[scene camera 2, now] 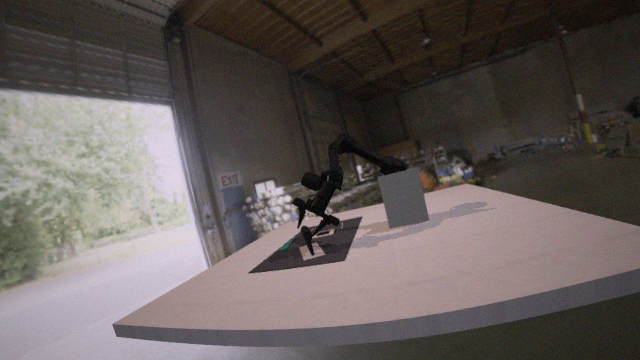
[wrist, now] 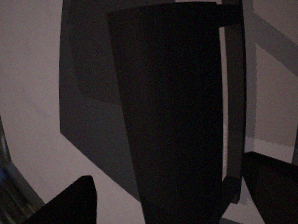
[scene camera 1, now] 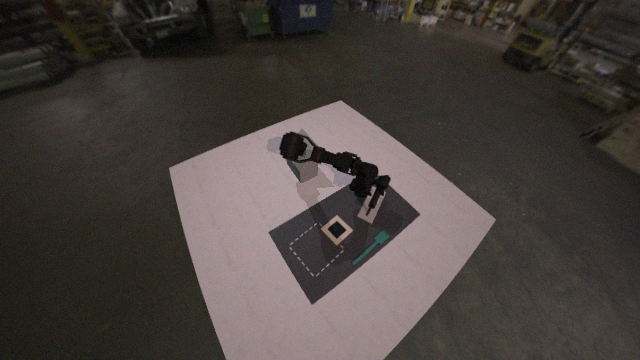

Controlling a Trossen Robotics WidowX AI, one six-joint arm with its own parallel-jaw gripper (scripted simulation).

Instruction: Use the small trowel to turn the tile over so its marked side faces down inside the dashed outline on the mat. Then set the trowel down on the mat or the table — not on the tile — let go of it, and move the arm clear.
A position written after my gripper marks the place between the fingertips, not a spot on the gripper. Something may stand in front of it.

My gripper [scene camera 2: 305, 232] is open and holds nothing. I also see a dark mat [scene camera 1: 315, 249].
My gripper is seen too in the wrist view [wrist: 170, 175]. The dark mat also shows in the wrist view [wrist: 90, 112].
